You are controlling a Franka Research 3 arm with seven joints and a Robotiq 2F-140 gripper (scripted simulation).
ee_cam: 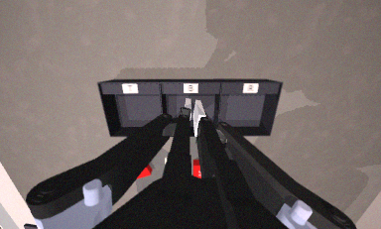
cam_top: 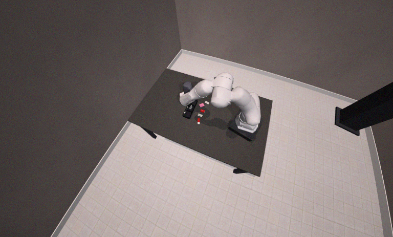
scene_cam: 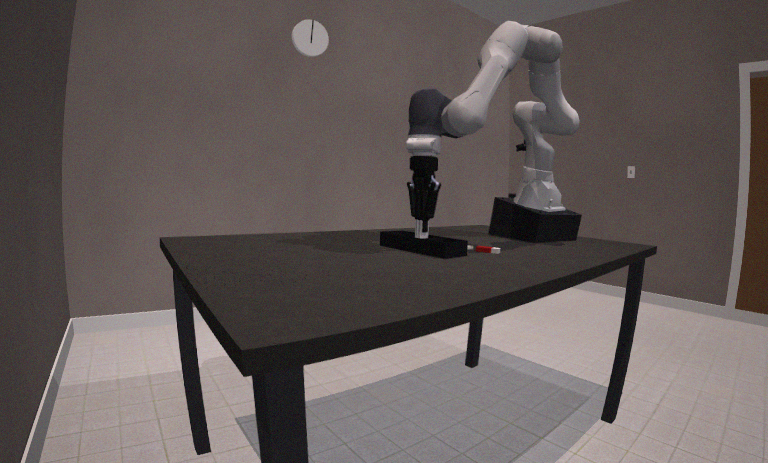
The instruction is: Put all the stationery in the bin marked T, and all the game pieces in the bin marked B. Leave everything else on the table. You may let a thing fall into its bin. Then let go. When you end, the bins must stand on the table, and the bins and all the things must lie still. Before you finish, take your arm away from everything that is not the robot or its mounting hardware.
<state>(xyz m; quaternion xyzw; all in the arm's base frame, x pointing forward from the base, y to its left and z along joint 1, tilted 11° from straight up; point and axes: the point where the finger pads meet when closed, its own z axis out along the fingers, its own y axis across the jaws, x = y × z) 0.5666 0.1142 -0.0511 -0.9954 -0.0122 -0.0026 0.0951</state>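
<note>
Now: hand 30 mm above the black bin row. Also, from my hand: red-and-white eraser (170 mm behind, 90 mm to the left, 40 mm below); then pink block (110 mm to the right, 90 mm behind, 40 mm below).
</note>
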